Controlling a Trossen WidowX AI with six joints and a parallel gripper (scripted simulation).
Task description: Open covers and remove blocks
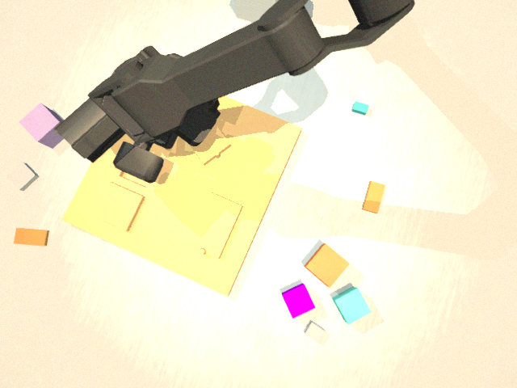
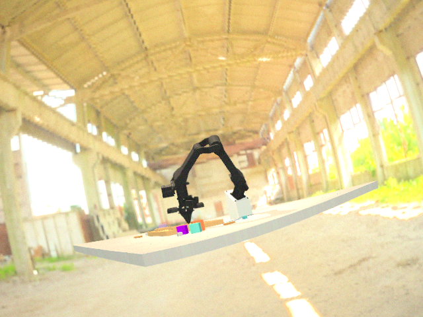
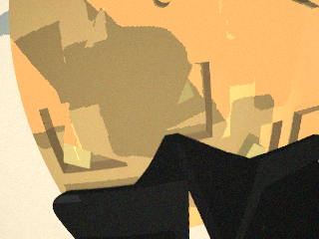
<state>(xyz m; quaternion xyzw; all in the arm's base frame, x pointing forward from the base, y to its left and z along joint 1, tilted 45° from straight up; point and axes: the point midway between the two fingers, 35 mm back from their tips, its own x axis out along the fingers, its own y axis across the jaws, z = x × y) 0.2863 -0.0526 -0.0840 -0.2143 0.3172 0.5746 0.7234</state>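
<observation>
Right now my gripper tip is 4 cm short of the yellow puzzle board and 2 cm to the right of it. The rest, counted from my gripper tip: orange cube (28 cm to the left, 16 cm ahead); then lilac block (21 cm to the right, 3 cm ahead); then cyan piece (29 cm to the left, 11 cm behind, 2 cm below).
</observation>
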